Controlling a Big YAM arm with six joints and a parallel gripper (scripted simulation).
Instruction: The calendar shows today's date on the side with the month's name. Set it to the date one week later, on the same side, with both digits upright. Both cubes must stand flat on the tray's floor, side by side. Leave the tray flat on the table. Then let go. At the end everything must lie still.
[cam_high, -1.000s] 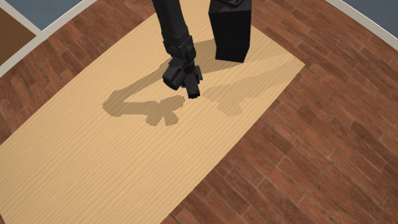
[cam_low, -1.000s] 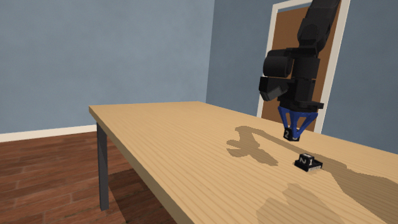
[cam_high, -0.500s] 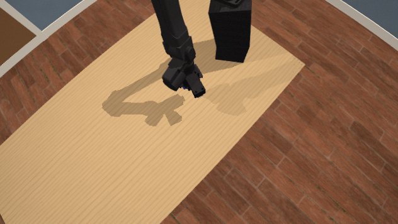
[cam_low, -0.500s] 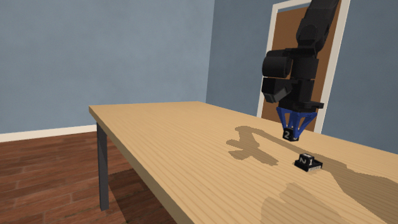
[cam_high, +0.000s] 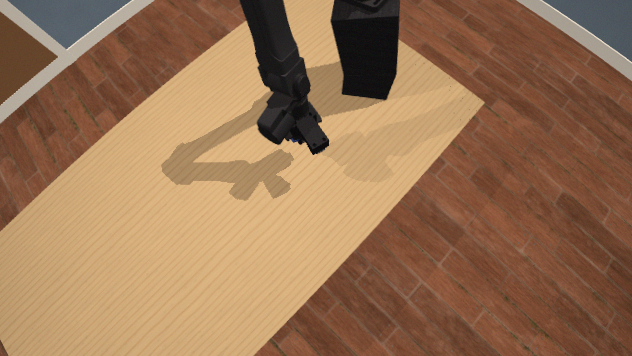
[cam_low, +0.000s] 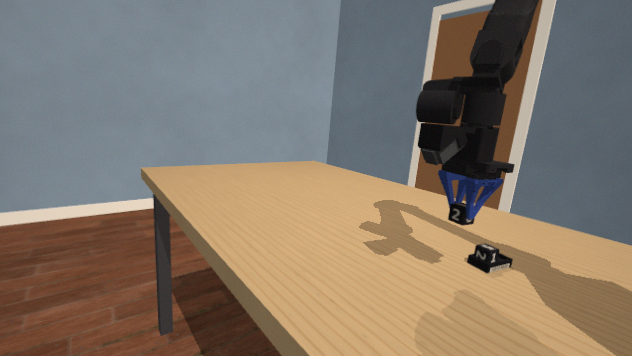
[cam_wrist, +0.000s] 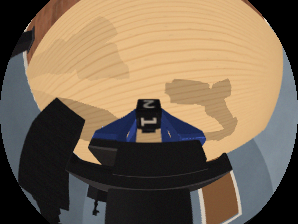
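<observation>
My hand is 3 cm past the black cube, 9 cm to the left of it and 9 cm above it. From my hand the other things lie so: black tray (3 cm behind, 10 cm to the right, 11 cm below); black date cube (right at my hand).
</observation>
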